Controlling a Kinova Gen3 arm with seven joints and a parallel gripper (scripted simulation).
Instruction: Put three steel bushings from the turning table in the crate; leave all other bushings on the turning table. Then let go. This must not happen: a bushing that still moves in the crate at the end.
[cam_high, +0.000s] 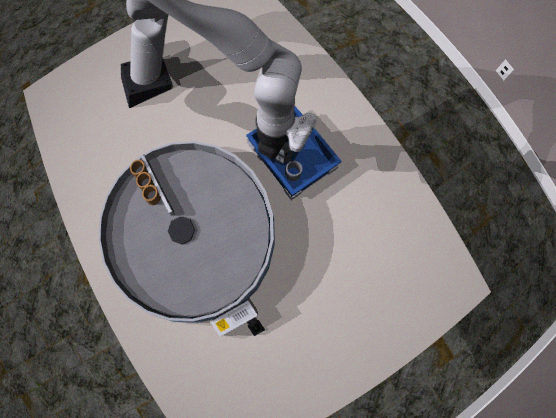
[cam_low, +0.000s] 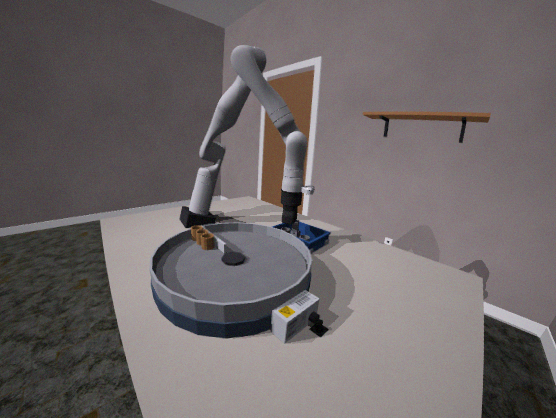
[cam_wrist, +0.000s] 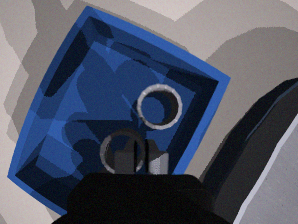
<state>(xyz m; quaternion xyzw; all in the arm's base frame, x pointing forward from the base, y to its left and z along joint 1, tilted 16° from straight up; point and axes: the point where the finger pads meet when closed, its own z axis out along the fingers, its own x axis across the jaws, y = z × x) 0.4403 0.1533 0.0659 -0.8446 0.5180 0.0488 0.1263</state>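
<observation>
The blue crate is 3 cm to the left of my hand and 2 cm below it. From my hand the other things lie so: turning table: 2 cm ahead, 30 cm to the right, 1 cm above.
</observation>
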